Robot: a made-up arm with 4 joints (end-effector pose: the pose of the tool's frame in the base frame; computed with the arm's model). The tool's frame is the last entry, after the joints.
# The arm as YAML. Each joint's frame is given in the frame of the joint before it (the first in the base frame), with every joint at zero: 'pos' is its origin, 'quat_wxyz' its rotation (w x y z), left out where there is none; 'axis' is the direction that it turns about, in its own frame. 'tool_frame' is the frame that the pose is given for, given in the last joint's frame.
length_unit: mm
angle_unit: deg
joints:
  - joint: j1
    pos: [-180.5, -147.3, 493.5]
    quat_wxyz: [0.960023, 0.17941, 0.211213, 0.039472]
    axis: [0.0, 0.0, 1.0]
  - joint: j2
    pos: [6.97, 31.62, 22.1]
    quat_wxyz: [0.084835, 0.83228, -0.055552, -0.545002]
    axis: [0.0, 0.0, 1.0]
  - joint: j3
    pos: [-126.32, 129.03, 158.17]
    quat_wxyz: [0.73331, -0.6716, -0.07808, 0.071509]
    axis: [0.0, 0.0, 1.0]
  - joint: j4
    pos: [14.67, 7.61, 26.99]
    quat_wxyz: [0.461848, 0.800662, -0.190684, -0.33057]
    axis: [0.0, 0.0, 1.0]
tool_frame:
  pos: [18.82, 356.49, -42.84]
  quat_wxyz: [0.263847, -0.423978, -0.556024, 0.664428]
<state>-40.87 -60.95 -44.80 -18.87</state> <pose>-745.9 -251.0 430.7 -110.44 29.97 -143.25</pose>
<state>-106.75 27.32 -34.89 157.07</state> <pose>-166.0 -294.8 498.4 134.97 54.29 -135.57</pose>
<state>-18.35 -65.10 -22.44 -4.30</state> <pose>-618.0 -385.2 220.6 -83.61 48.59 -110.24</pose>
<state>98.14 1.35 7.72 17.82</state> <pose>326.6 -400.9 394.8 -1.32 -21.90 -6.69</pose>
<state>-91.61 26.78 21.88 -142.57</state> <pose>-167.5 -146.2 365.8 46.42 47.45 -156.76</pose>
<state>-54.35 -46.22 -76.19 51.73</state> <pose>-522.9 -463.6 404.4 -119.64 53.13 -83.97</pose>
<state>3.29 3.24 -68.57 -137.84</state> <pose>-495.1 -29.2 497.9 -53.43 5.88 155.06</pose>
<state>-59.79 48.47 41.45 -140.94</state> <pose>-134.3 -148.5 385.1 38.76 40.95 -114.50</pose>
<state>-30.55 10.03 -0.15 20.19</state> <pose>-503.5 -431.7 885.5 -81.16 -40.96 -84.46</pose>
